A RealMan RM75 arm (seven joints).
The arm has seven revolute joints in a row. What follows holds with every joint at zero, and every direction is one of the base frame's. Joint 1 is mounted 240.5 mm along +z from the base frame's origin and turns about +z. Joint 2 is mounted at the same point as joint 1 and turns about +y. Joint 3 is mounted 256 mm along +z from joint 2 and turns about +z. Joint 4 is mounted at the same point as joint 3 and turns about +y. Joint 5 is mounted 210 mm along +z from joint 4 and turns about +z. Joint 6 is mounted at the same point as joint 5 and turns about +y. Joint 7 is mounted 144 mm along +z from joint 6 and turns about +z. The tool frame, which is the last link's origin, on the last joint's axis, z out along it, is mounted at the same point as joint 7; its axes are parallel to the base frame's.
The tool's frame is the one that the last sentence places.
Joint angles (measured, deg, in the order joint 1, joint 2, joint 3, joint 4, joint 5, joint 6, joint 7), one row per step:
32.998, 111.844, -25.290, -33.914, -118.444, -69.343, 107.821
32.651, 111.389, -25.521, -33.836, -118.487, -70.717, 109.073
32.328, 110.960, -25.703, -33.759, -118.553, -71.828, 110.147
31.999, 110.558, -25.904, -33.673, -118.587, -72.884, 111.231
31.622, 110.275, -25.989, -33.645, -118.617, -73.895, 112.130
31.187, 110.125, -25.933, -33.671, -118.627, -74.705, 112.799
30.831, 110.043, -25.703, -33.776, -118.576, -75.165, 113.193
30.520, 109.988, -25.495, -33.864, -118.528, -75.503, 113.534
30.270, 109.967, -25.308, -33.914, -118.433, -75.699, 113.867
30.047, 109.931, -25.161, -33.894, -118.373, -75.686, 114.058
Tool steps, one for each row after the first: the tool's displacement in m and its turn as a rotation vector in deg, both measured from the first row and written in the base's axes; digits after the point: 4 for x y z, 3 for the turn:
0.0007, -0.0032, 0.0014, -1.031, 1.077, -0.320
0.0017, -0.0061, 0.0030, -1.876, 1.924, -0.695
0.0027, -0.0090, 0.0045, -2.709, 2.789, -1.123
0.0039, -0.0122, 0.0055, -3.432, 3.619, -1.523
0.0056, -0.0155, 0.0061, -3.907, 4.355, -1.961
0.0073, -0.0178, 0.0074, -3.925, 4.866, -2.337
0.0088, -0.0198, 0.0085, -3.899, 5.303, -2.702
0.0100, -0.0213, 0.0093, -3.803, 5.745, -3.078
0.0116, -0.0225, 0.0099, -3.637, 5.983, -3.475

